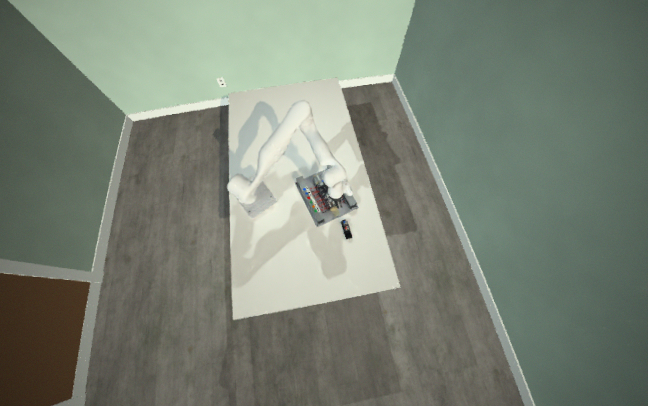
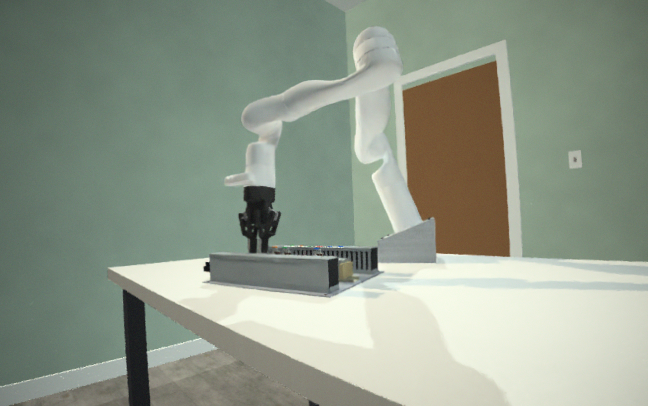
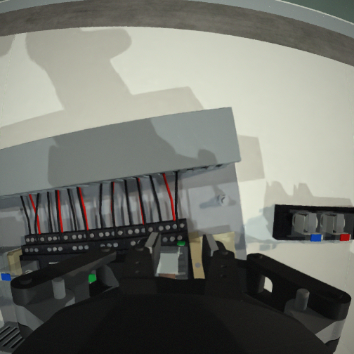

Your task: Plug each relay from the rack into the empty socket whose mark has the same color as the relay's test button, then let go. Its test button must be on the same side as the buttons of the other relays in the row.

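Frame: origin at the arm's base, x right, y ahead, z up, level; metres.
Where they show: gripper, fingertip midpoint: (image 1: 336, 203); arm's base, link origin: (image 2: 409, 227).
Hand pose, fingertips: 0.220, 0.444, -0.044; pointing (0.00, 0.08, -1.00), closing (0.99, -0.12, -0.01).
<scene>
Things, the pixels of their top centre, and the offset from my fingertips, as dx, dy, dz. "pt": a spot on its surface instead.
- black rack, surface spot: (image 1: 347, 230) pt +0.163, -0.009, -0.018
- beige block, top centre: (image 2: 336, 259) -0.197, -0.033, -0.005
A black rack (image 1: 347, 230) (image 3: 283, 225) lies on the table beside the panel. It holds a clear relay with a blue button (image 3: 304, 223) and one with a red button (image 3: 332, 223). A clear-topped relay (image 3: 170, 262) stands at the right end of the black socket row (image 3: 100, 235), a green patch at its upper right. My gripper (image 2: 258, 249) (image 3: 181, 245) is partly open and points down, its fingers on either side of this relay, with a gap at the right finger; it grips nothing. The gripper hides much of the row, and empty sockets cannot be made out.
Grey wire ducts (image 2: 272, 272) (image 3: 135, 145) rise along the panel's sides. Red and black wires (image 3: 112, 200) run into the terminals. A beige block (image 2: 345, 270) (image 3: 198, 264) stands right of the row. Coloured marks (image 1: 310, 198) line the other duct. A bolt (image 3: 222, 199) sticks up from the panel.
</scene>
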